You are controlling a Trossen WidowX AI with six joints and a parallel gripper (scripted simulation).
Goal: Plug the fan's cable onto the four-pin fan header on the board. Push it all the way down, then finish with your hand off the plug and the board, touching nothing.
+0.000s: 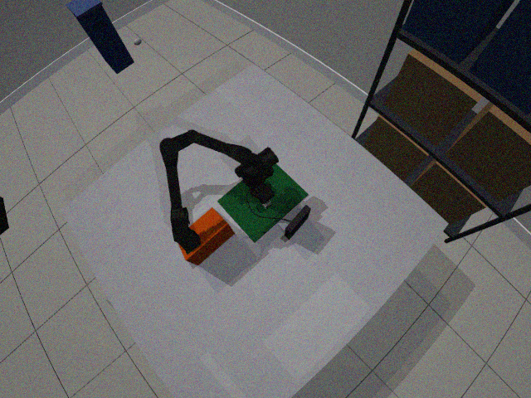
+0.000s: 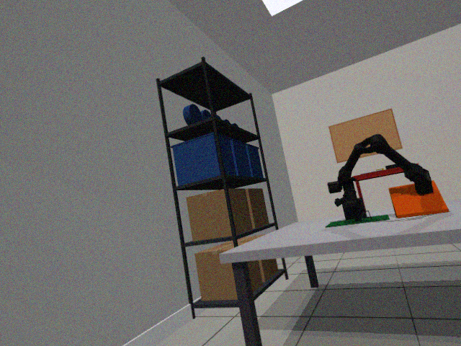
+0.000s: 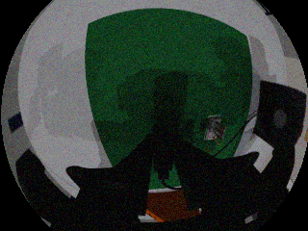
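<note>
Now: the black fan 40 mm ahead of my gripper tip, 210 mm to the right of it and 40 mm above it. From my gripper tip the other things lie so: dark plug: 10 mm behind, 10 mm above.
</note>
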